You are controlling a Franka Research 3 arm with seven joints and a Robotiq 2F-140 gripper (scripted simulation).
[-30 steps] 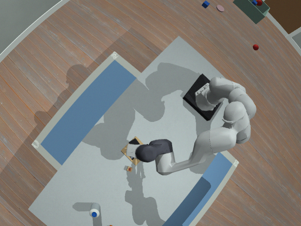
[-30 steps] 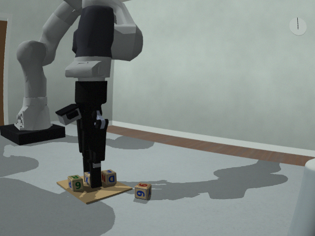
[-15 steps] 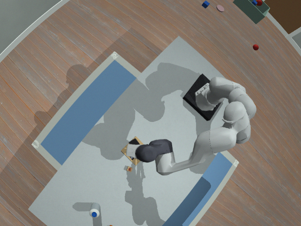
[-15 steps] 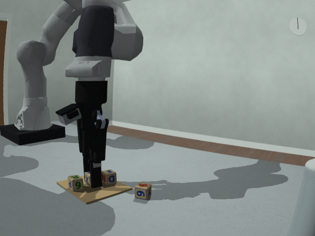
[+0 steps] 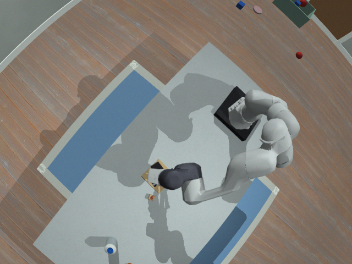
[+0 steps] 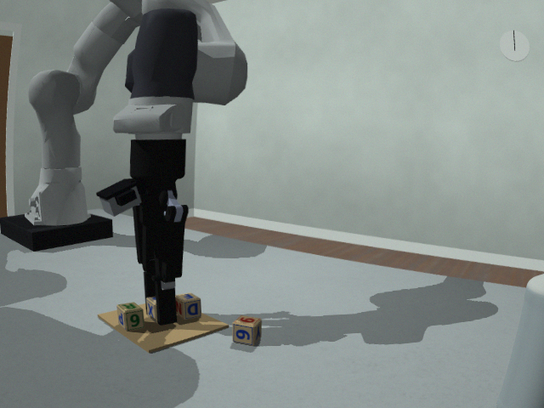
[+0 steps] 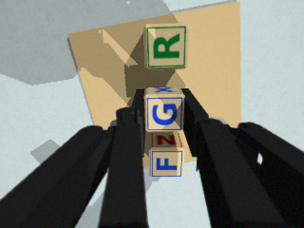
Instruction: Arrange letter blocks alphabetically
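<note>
The tan mat lies 40 mm below my hand. Also, from my hand: block: 10 mm ahead, 50 mm to the left, 20 mm below.
</note>
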